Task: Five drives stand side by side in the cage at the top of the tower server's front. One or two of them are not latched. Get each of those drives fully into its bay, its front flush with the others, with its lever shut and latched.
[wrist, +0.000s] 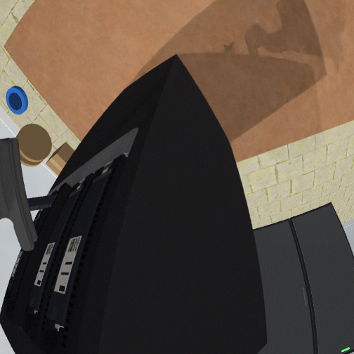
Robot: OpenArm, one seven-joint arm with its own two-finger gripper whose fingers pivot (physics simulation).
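Observation:
The black tower server fills the middle, with the drive cage in its front at the lower left, seen at a steep slant. Two dark drives with white labels, one nearer the side panel and its neighbour, have their levers lying along their fronts. A dark blue lever stands swung out from the middle of the cage; its outer end is hidden behind my finger. The farther drives are foreshortened and partly hidden. My gripper is open and empty; one grey finger shows at the left, in front of the lever in this view. Contact cannot be told.
A blue ring-shaped object, a brown round object and a brown box lie beyond the cage at the left. Two dark cabinets stand at the lower right. A brown surface lies behind the tower.

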